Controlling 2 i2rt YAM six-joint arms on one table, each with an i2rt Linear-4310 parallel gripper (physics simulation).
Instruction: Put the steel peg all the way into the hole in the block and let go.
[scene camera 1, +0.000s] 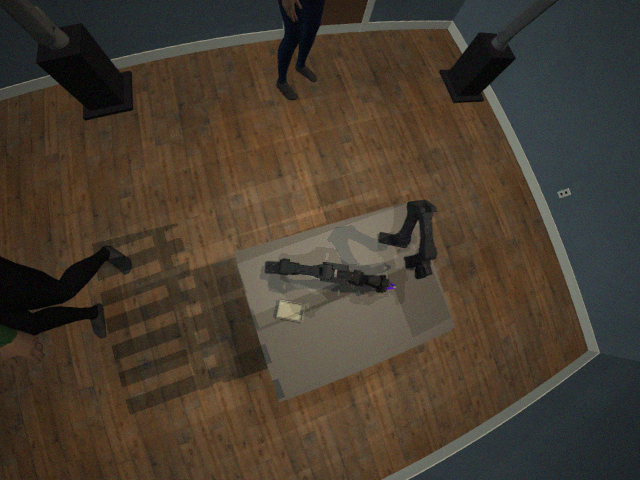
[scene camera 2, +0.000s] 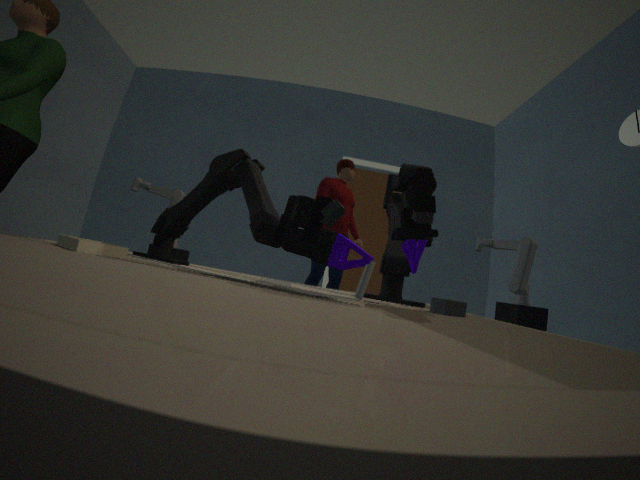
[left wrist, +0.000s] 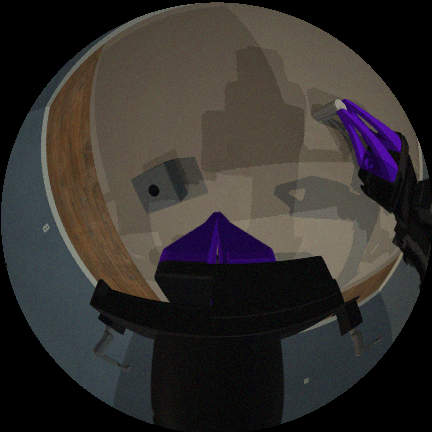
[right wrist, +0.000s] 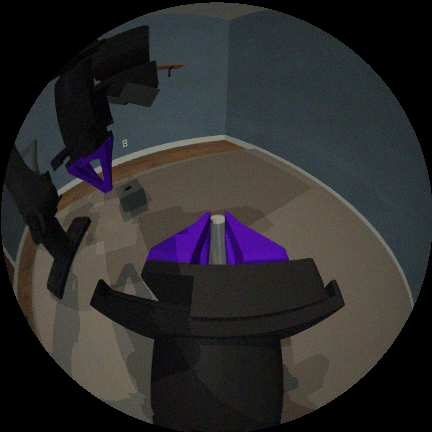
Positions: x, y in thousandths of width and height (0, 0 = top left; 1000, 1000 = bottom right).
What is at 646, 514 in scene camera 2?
My left gripper.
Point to my left gripper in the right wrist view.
At 251, 441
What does my right gripper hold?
A steel peg.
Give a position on a block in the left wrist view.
At 374, 432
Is my left gripper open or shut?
Shut.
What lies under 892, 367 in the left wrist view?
My right gripper.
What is my left gripper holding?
Nothing.
